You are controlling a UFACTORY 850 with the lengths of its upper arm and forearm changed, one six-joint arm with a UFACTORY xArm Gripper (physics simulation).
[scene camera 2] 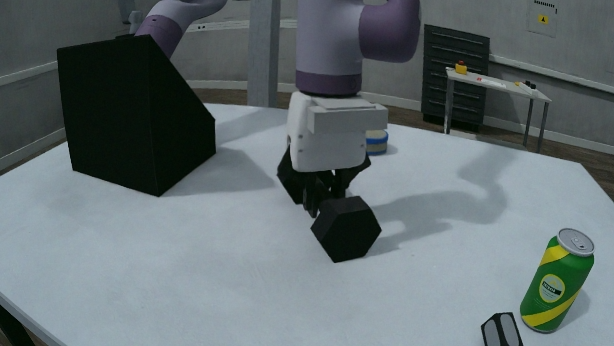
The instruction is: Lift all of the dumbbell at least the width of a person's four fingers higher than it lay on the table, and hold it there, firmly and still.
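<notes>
The black dumbbell [346, 229] with hexagonal heads lies near the middle of the table, one head toward the camera and the other behind and to the left. Both heads appear to rest on the table. My gripper [324, 196] points down over the handle between the two heads and is shut on the handle. The left finger shows beside the handle; the lower part of the other finger is hidden behind the near head.
A large black block [112, 117] with a sloped side stands at the left of the white table [200, 280]. A green and yellow can [557, 282] and a small black and grey object [501, 330] are at the front right. A blue-banded round container [377, 143] stands behind the gripper.
</notes>
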